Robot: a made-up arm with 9 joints. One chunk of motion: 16 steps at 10 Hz.
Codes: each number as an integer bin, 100 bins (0 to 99) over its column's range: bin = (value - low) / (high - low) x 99, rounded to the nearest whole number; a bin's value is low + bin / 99 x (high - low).
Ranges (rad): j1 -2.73..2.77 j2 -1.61..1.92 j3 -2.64..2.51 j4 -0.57..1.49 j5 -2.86..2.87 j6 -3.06..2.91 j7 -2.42..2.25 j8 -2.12..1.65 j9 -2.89..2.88
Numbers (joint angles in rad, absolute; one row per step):
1: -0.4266 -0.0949 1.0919 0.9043 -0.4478 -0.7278 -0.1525 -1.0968 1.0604
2: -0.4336 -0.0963 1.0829 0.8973 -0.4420 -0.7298 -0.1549 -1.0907 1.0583
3: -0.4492 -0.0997 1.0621 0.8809 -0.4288 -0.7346 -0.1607 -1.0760 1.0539
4: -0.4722 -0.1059 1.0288 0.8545 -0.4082 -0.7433 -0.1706 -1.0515 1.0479
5: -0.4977 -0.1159 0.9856 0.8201 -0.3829 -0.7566 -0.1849 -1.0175 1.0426
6: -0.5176 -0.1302 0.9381 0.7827 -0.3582 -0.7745 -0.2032 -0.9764 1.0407
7: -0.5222 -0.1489 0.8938 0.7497 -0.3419 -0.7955 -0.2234 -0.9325 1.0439
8: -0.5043 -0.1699 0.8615 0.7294 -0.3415 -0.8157 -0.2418 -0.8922 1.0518
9: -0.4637 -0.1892 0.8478 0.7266 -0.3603 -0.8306 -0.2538 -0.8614 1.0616
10: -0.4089 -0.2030 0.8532 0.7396 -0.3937 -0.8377 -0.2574 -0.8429 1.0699
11: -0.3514 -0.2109 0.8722 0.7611 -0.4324 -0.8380 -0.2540 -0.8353 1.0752
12: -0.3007 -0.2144 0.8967 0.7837 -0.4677 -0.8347 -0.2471 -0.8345 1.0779
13: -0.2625 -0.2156 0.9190 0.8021 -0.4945 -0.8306 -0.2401 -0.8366 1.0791
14: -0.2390 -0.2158 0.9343 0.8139 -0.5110 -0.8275 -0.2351 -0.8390 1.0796
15: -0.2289 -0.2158 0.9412 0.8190 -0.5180 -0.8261 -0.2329 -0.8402 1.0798
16: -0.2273 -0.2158 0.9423 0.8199 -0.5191 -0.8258 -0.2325 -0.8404 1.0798
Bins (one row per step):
1: 41 42 72 71 42 39 48 27 68
2: 41 42 72 71 42 39 48 27 68
3: 41 42 71 70 42 39 48 27 68
4: 41 42 71 68 42 38 48 28 68
5: 40 42 70 67 43 38 47 29 67
6: 40 42 69 65 43 38 47 30 67
7: 40 41 68 63 44 38 47 31 67
8: 40 40 67 62 44 37 46 32 68
9: 41 40 67 62 43 37 46 33 68
10: 42 39 67 63 43 37 46 34 68
11: 43 39 68 64 42 37 46 34 68
12: 44 39 68 65 41 37 46 34 68
13: 44 39 68 66 41 37 46 34 68
14: 45 39 69 67 41 37 46 34 68
15: 45 39 69 67 40 37 46 34 68
16: 45 39 69 67 40 37 46 34 68

